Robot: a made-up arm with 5 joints.
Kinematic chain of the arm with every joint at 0, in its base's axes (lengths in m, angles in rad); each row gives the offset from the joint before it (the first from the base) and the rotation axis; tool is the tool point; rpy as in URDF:
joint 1: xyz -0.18 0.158 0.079 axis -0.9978 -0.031 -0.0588
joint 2: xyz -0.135 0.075 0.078 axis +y
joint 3: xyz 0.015 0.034 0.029 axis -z
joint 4: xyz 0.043 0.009 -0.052 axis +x
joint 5: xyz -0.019 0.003 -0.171 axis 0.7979 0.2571 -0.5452
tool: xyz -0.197 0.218 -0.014 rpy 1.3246 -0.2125 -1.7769
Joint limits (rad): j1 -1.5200..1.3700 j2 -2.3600..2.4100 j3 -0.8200..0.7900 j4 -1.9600..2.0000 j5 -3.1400..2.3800
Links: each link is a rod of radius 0.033 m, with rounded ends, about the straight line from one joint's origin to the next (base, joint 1, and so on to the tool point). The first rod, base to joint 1, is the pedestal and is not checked.
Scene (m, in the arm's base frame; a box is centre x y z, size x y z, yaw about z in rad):
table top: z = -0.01
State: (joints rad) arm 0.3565 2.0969 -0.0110 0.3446 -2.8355
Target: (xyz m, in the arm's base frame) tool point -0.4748 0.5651 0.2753
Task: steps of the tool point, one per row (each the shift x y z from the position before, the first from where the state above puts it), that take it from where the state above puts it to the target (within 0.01 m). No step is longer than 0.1 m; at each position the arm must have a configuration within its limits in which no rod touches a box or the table.
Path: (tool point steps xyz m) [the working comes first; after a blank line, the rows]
Joints at the target: -0.4368 1.5549 0.7900 0.5814 -0.3628
Straight joint move there: clear.

1: -0.0346 0.0292 0.0550
2: -0.0330 0.0440 0.0413
3: -0.0278 0.0562 0.0247
4: -0.0180 0.0646 0.0077
5: -0.0028 0.0683 -0.0077
6: 0.0166 0.0662 -0.0198
7: 0.0382 0.0576 -0.0271
8: 0.0594 0.0423 -0.0294
9: 0.0764 0.0206 -0.0272

